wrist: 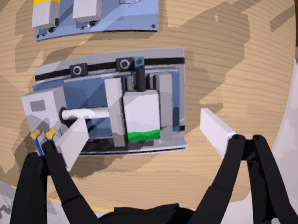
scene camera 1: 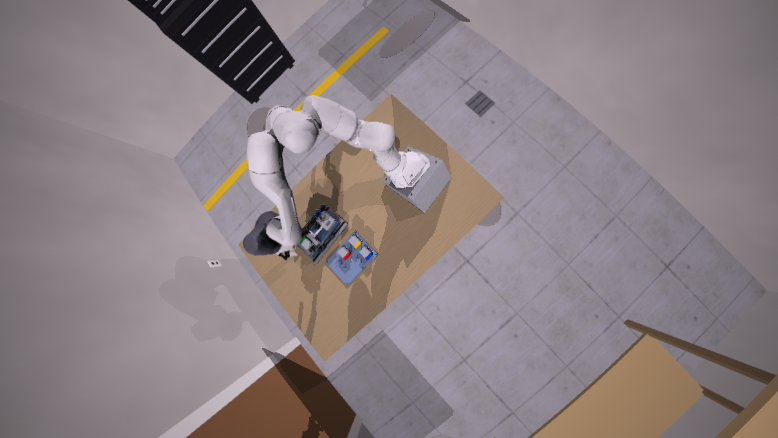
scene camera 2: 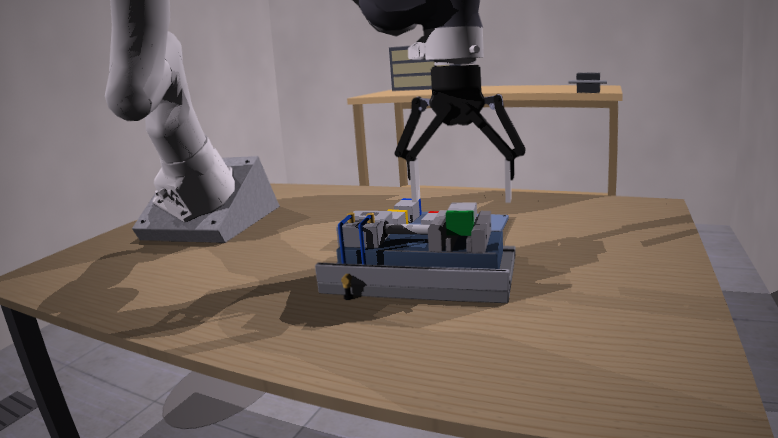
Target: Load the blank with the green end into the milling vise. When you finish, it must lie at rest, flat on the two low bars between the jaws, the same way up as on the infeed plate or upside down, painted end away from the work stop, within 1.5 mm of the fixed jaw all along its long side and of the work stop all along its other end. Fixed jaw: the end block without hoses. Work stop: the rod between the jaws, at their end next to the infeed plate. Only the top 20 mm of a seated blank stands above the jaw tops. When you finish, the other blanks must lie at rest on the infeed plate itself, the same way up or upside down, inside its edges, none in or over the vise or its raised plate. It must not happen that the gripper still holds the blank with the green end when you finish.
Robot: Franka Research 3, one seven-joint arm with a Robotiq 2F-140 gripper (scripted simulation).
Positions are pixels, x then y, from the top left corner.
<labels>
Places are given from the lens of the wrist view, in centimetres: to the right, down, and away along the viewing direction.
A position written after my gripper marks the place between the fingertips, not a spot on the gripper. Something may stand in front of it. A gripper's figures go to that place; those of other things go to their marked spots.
my gripper (wrist: 143,123): 0, 1, 18
green-ended blank (wrist: 141,109): -1, 0, 19
milling vise (wrist: 88,93): -9, -3, 23
fixed jaw (wrist: 163,80): 2, -4, 20
The marked spots on the milling vise and the green-ended blank are 10 cm apart.
</labels>
